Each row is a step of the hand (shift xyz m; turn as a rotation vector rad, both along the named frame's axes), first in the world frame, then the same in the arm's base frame.
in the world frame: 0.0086 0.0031 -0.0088 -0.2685 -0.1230 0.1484
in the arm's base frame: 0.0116 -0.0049 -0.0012 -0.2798 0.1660 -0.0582
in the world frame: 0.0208 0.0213 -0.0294 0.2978 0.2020 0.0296
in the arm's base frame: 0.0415 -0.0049 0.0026 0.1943 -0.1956 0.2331
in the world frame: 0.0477 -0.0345 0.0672 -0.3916 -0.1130 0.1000
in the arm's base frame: -0.0511 -0.0692 0.0241 -0.2846 0.2901 -0.1048
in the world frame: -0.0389 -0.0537 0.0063 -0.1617 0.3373 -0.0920
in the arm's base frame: -0.0472 0.0130 -0.0452 0.1812 0.2943 0.1701
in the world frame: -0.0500 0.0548 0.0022 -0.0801 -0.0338 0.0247
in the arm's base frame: 0.0071 0.0659 0.0333 -0.0669 0.0544 -0.0271
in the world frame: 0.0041 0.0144 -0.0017 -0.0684 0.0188 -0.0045
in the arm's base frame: 0.0102 0.0022 0.0108 -0.0131 0.0698 -0.0021
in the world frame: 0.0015 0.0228 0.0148 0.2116 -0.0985 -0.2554
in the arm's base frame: 0.0008 0.0047 0.0268 0.2273 -0.1804 -0.1884
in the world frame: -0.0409 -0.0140 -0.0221 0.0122 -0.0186 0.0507
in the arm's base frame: -0.0058 0.0356 -0.0325 -0.0439 -0.0279 0.0191
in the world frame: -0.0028 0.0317 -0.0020 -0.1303 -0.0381 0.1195
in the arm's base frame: 0.0167 0.0152 0.0225 -0.1613 0.0799 0.0172
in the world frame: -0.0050 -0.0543 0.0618 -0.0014 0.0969 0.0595
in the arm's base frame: -0.0772 -0.0284 -0.0050 0.0031 0.0276 0.1103
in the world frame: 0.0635 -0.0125 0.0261 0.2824 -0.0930 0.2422
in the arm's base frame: -0.0022 -0.0671 0.0191 -0.1259 -0.3369 0.1332
